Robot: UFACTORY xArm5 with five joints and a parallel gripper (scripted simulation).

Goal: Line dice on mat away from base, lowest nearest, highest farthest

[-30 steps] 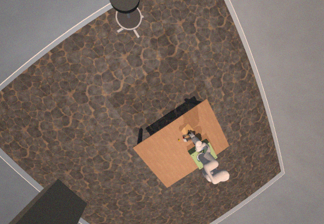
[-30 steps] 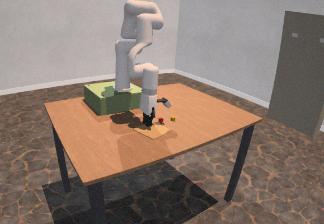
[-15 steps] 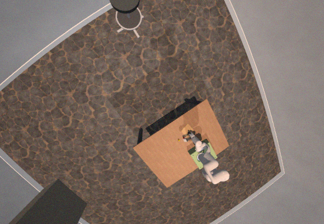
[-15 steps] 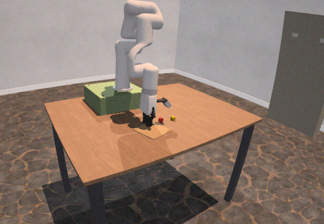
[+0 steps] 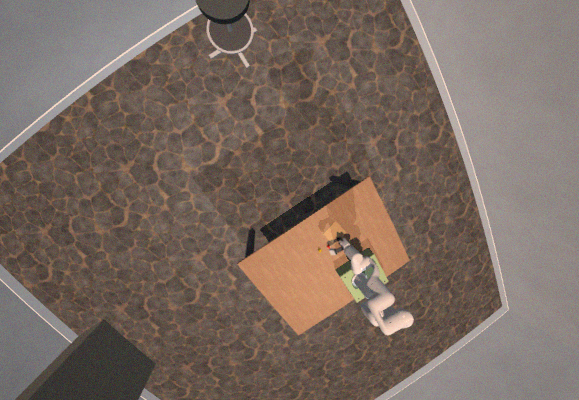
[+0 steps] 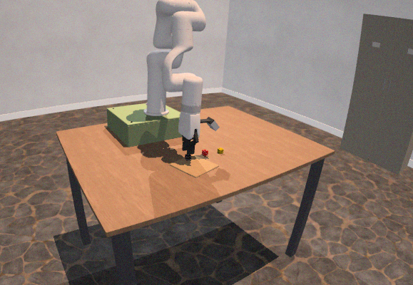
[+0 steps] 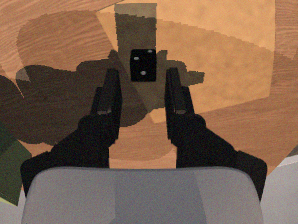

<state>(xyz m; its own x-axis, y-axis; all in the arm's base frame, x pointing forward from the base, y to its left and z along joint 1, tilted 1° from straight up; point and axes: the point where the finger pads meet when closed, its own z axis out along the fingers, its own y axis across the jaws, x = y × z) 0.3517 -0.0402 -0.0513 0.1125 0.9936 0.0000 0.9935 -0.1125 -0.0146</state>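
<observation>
My hand is 40 mm above the black die. Also, from my hand: red die 100 mm to the left, 50 mm below, 10 mm behind; yellow die 170 mm to the left, 50 mm below, 10 mm ahead; tan mat 50 mm below, 50 mm ahead, 10 mm to the right.
</observation>
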